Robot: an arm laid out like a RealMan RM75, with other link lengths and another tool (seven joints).
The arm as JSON. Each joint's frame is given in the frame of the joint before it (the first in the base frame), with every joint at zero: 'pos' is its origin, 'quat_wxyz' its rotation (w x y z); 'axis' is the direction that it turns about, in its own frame. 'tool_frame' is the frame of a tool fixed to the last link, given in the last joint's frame.
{
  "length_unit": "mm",
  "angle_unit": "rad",
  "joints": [
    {
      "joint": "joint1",
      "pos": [
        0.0,
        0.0,
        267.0
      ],
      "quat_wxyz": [
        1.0,
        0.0,
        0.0,
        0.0
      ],
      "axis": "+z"
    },
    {
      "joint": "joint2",
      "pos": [
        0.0,
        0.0,
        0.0
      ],
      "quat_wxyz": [
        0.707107,
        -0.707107,
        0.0,
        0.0
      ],
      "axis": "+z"
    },
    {
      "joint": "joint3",
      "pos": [
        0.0,
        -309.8,
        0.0
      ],
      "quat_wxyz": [
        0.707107,
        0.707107,
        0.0,
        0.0
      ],
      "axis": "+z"
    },
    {
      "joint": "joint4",
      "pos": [
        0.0,
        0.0,
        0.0
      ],
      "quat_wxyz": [
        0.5,
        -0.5,
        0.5,
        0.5
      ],
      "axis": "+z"
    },
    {
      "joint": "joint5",
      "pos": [
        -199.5,
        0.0,
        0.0
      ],
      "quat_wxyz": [
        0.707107,
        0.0,
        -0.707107,
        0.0
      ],
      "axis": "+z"
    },
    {
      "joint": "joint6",
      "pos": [
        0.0,
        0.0,
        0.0
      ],
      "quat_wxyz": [
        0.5,
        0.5,
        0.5,
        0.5
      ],
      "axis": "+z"
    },
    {
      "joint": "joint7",
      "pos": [
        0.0,
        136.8,
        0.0
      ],
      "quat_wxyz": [
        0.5,
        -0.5,
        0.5,
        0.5
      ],
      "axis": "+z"
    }
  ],
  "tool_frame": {
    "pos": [
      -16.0,
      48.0,
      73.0
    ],
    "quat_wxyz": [
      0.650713,
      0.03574,
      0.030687,
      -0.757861
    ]
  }
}
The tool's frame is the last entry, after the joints.
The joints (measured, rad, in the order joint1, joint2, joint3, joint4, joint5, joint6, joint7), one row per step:
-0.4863, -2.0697, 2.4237, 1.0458, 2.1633, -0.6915, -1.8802
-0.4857, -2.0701, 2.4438, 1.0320, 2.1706, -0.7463, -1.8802
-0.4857, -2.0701, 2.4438, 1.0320, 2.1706, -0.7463, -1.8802
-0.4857, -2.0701, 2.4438, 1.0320, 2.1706, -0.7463, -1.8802
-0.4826, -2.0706, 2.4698, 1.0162, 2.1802, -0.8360, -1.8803
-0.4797, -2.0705, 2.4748, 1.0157, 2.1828, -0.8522, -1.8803
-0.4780, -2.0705, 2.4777, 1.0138, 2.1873, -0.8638, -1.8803
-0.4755, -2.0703, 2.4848, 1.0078, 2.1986, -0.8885, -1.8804
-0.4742, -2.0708, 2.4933, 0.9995, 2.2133, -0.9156, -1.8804
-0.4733, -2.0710, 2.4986, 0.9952, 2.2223, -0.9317, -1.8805
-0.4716, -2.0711, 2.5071, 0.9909, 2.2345, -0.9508, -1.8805
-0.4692, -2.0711, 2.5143, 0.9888, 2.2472, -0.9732, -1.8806
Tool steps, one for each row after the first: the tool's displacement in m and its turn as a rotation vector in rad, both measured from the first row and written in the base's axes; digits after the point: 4 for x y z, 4 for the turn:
0.0006, -0.0037, 0.0030, 0.0286, -0.0086, -0.0213
0.0006, -0.0037, 0.0030, 0.0286, -0.0086, -0.0213
0.0006, -0.0037, 0.0030, 0.0286, -0.0086, -0.0213
0.0026, -0.0094, 0.0110, 0.0791, -0.0332, -0.0539
0.0029, -0.0111, 0.0126, 0.0879, -0.0390, -0.0597
0.0029, -0.0123, 0.0136, 0.0950, -0.0409, -0.0654
0.0030, -0.0151, 0.0151, 0.1094, -0.0420, -0.0798
0.0035, -0.0187, 0.0161, 0.1244, -0.0414, -0.0989
0.0040, -0.0210, 0.0167, 0.1328, -0.0415, -0.1109
0.0047, -0.0248, 0.0168, 0.1410, -0.0409, -0.1275
0.0060, -0.0287, 0.0182, 0.1522, -0.0447, -0.1453

